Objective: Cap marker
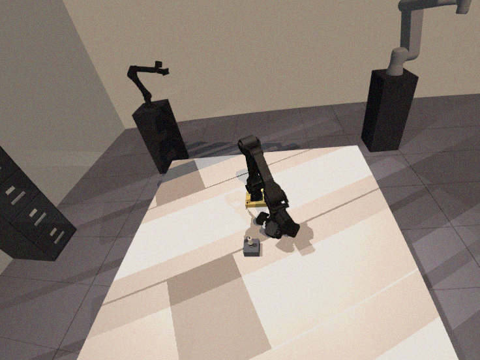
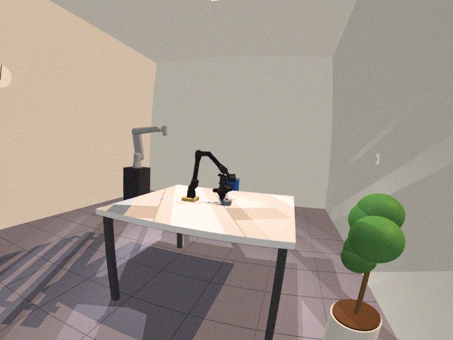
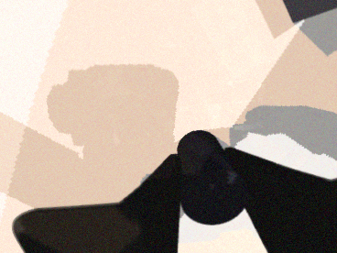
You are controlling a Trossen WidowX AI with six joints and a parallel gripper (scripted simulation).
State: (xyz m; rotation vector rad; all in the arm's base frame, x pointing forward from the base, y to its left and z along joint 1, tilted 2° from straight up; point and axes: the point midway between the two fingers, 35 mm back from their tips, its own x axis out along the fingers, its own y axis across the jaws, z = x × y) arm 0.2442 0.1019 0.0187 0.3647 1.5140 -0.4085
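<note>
My gripper tip is 7 cm short of the holder block, 12 cm to the left of it and 1 cm below it. From my gripper tip the other things lie so: marker cap: 1 cm above.
</note>
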